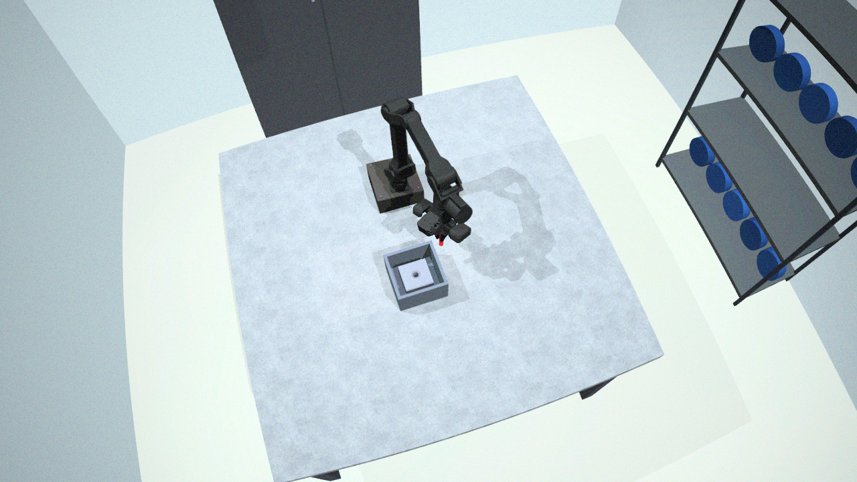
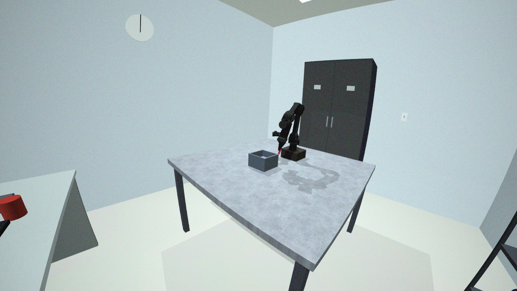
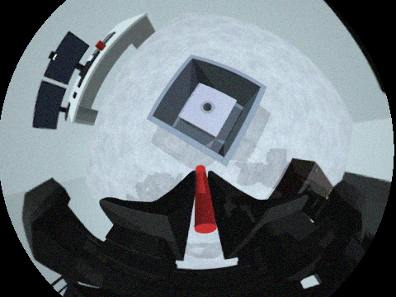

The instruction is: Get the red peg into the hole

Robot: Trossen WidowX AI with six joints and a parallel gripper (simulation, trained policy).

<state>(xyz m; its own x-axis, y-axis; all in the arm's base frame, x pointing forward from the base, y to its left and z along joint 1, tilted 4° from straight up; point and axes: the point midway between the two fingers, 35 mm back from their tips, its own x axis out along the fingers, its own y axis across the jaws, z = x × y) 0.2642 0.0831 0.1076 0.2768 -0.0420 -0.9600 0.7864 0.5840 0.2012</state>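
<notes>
My gripper tip is now 9 cm to the left of the plate, 9 cm above it and 6 cm short of it. Round my gripper tip: red peg: 1 cm to the left, 1 cm behind, 1 cm above; then grey box: 11 cm below, 9 cm to the right, 6 cm ahead.
</notes>
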